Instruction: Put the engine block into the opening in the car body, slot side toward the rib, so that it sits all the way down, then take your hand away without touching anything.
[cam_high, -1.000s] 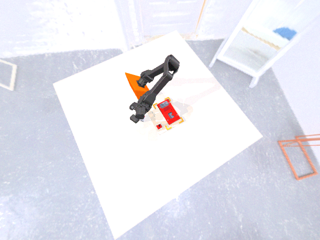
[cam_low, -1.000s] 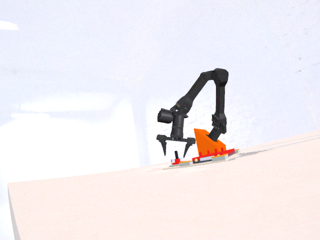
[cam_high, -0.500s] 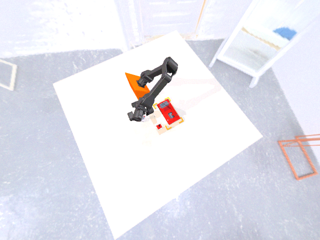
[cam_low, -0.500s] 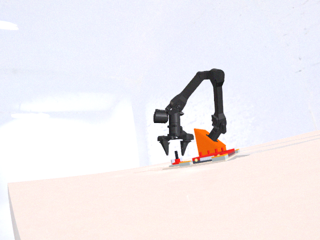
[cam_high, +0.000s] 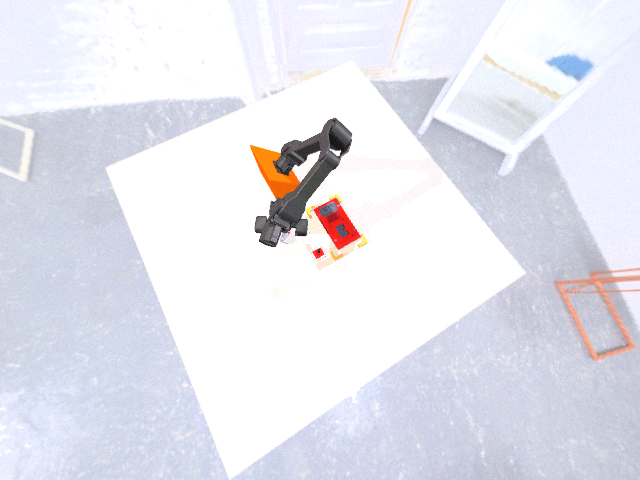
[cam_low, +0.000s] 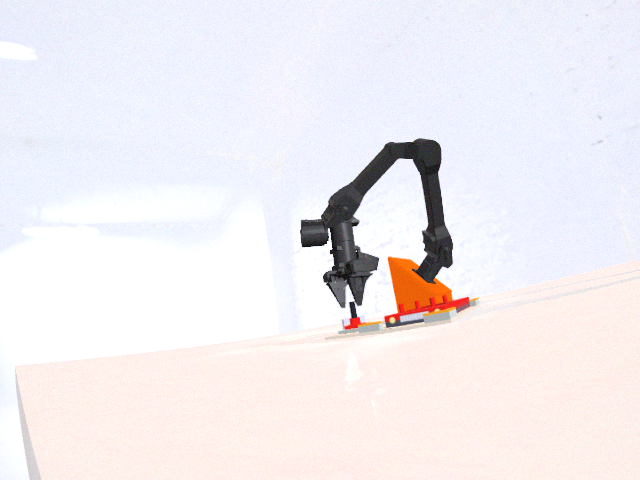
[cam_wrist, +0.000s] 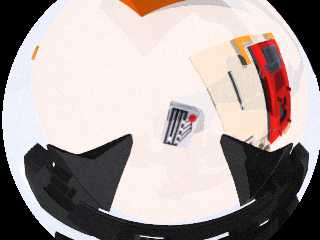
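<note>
Now: gripper tip 40 mm above the engine block.
</note>
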